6 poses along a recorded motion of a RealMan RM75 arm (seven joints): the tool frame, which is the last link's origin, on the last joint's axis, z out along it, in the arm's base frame.
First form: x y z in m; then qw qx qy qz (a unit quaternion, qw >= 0).
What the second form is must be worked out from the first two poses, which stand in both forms.
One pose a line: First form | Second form
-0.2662 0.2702 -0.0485 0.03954 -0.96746 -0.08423 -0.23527 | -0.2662 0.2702 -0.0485 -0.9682 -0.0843 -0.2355 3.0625
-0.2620 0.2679 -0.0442 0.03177 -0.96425 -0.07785 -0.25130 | -0.2620 0.2679 -0.0442 -0.9647 -0.0779 -0.2514 3.0780
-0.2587 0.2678 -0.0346 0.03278 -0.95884 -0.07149 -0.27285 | -0.2587 0.2678 -0.0346 -0.9594 -0.0715 -0.2730 3.0760
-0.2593 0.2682 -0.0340 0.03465 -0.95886 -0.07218 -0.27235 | -0.2593 0.2682 -0.0340 -0.9594 -0.0722 -0.2725 3.0723
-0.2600 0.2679 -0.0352 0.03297 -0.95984 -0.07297 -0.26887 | -0.2600 0.2679 -0.0352 -0.9604 -0.0730 -0.2690 3.0756
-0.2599 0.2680 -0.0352 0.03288 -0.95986 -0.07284 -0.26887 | -0.2599 0.2680 -0.0352 -0.9604 -0.0729 -0.2690 3.0758
